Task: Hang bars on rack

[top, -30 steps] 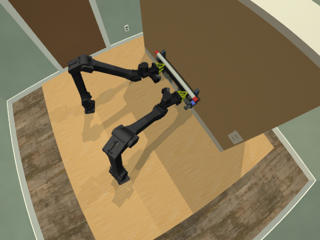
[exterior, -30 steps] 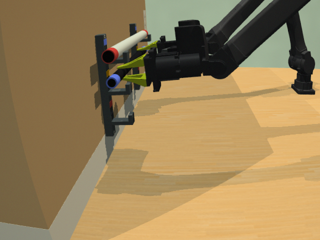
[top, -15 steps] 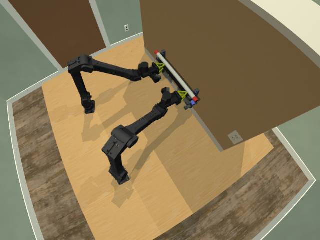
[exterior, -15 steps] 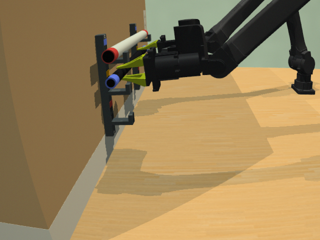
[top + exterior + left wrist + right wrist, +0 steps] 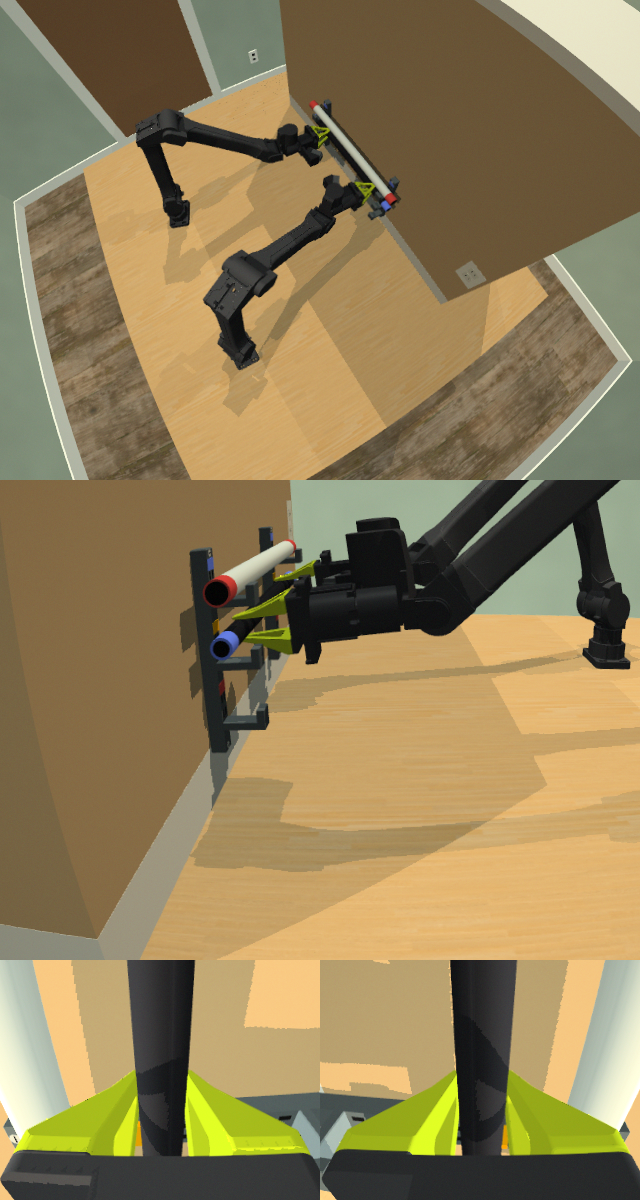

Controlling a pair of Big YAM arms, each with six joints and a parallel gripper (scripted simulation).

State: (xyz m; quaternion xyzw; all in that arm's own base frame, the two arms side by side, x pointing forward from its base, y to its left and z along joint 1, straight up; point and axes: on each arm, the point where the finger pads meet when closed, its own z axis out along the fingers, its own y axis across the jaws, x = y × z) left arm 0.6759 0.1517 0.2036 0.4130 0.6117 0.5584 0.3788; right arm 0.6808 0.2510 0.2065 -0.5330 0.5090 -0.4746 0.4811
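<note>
Now: left hand 15 cm to the left of the black bar. The rest, counted from my left hand: grey baseboard (4 cm ahead, 18 cm to the right, 17 cm below); then brown wall (19 cm ahead, 18 cm to the right, 25 cm above).
Now: right hand 15 cm to the right of the black bar. Also, from my right hand: grey baseboard 17 cm below, 12 cm to the left, 4 cm ahead; then brown wall 24 cm above, 19 cm ahead, 12 cm to the left.
</note>
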